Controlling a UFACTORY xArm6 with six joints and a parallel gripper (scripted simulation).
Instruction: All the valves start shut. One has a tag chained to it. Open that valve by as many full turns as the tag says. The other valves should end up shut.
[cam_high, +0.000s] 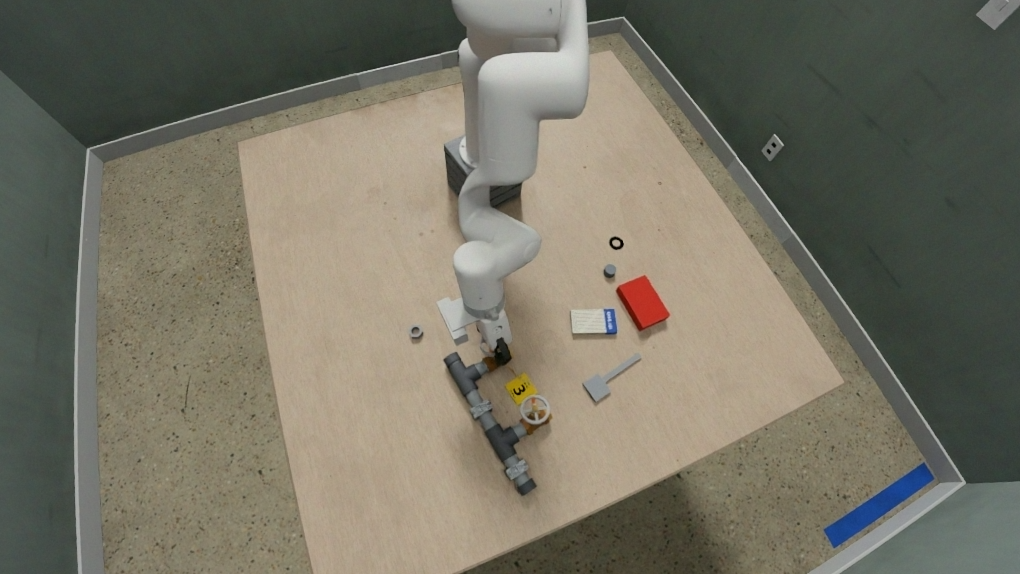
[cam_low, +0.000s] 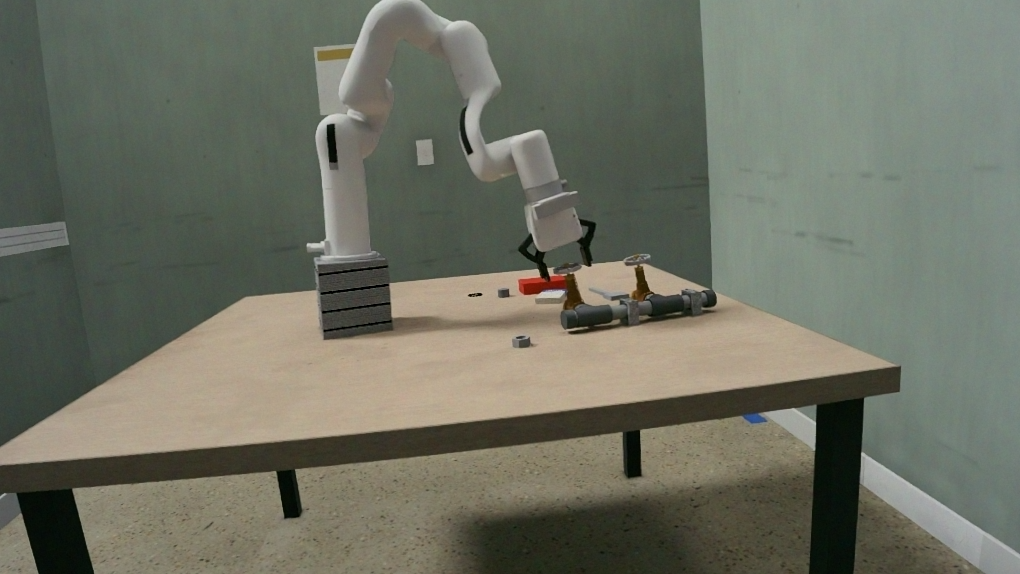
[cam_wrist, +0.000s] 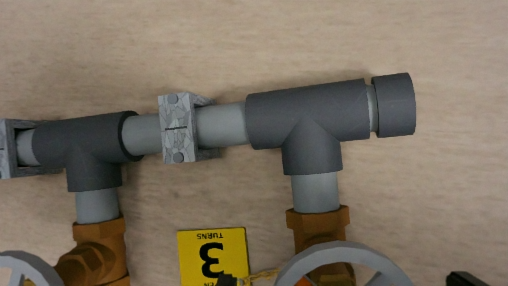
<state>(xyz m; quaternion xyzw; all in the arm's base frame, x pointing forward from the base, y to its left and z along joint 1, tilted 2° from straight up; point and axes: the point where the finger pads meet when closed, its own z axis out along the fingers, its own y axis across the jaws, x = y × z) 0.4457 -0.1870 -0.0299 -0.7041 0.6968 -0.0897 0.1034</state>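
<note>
The yellow tag is 110 mm below my hand, 90 mm ahead of it and 40 mm to the left of it. From my hand the other things lie so: grey scraper 220 mm to the left, 160 mm ahead, 110 mm below; white card 260 mm to the left, 100 mm below, 30 mm ahead; red block 390 mm to the left, 100 mm below, 40 mm ahead.
</note>
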